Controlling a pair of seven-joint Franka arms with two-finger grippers.
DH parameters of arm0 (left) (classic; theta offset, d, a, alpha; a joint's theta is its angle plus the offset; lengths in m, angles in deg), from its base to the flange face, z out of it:
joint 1: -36.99 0.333 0 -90
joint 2: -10.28 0 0 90
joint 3: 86.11 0.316 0.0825 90
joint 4: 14.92 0 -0.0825 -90
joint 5: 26.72 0.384 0 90
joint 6: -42.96 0 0.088 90
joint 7: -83.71 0.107 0 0
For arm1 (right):
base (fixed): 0 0 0 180
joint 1: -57.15 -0.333 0 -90
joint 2: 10.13 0 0 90
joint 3: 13.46 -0.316 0.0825 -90
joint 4: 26.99 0 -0.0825 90
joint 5: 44.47 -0.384 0 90
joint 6: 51.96 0 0.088 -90
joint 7: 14.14 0.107 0 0
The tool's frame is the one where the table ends.
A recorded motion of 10 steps. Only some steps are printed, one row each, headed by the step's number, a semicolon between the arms.
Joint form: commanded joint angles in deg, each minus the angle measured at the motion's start. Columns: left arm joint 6, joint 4, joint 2, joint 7, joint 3, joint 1, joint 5; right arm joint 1, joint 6, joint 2, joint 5, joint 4, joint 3, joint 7.
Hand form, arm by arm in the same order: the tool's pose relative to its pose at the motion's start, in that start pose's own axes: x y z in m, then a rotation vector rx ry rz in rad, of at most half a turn. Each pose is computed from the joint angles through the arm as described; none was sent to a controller.
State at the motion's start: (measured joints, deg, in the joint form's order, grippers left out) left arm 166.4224 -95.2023 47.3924 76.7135 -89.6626 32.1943 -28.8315; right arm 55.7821 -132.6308 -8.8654 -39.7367 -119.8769 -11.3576 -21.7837
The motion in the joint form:
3: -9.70 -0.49 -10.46 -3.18 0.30 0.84 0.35; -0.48 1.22 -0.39 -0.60 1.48 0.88 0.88
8: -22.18 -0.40 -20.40 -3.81 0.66 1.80 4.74; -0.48 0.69 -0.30 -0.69 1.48 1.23 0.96
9: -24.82 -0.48 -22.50 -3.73 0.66 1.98 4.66; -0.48 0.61 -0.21 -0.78 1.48 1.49 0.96
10: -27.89 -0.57 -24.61 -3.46 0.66 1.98 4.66; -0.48 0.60 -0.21 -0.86 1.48 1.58 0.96
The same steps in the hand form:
3: -0.0157 -0.0065 -0.1135 0.0149 0.0076 -0.0594; -0.0012 0.0029 -0.0063 0.0121 -0.0014 0.0218
8: -0.0529 -0.0231 -0.2171 0.1062 -0.0214 -0.0673; -0.0013 0.0061 -0.0076 0.0137 0.0093 0.0291
9: -0.0636 -0.0246 -0.2372 0.1087 -0.0319 -0.0708; -0.0021 0.0083 -0.0082 0.0159 0.0122 0.0333
10: -0.0761 -0.0243 -0.2562 0.1134 -0.0500 -0.0680; -0.0022 0.0090 -0.0081 0.0176 0.0125 0.0346

